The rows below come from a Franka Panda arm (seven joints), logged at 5 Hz.
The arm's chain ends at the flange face. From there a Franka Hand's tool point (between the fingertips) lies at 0.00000 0.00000 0.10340 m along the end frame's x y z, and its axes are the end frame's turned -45 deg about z.
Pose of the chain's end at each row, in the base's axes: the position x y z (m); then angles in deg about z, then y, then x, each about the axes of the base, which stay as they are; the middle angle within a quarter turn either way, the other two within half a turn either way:
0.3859 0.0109 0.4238 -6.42 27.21 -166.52
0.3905 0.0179 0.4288 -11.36 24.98 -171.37
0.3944 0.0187 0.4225 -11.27 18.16 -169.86
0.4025 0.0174 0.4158 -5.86 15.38 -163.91
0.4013 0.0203 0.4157 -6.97 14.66 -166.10
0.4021 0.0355 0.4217 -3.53 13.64 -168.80
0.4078 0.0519 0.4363 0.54 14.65 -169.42
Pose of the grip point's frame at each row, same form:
0.4332 0.0323 0.3344 -51.42 27.21 -166.52
0.4342 0.0320 0.3361 -56.36 24.98 -171.37
0.4266 0.0360 0.3258 -56.27 18.16 -169.86
0.4299 0.0450 0.3200 -50.86 15.38 -163.91
0.4275 0.0443 0.3186 -51.97 14.66 -166.10
0.4265 0.0550 0.3231 -48.53 13.64 -168.80
0.4340 0.0703 0.3380 -44.46 14.65 -169.42

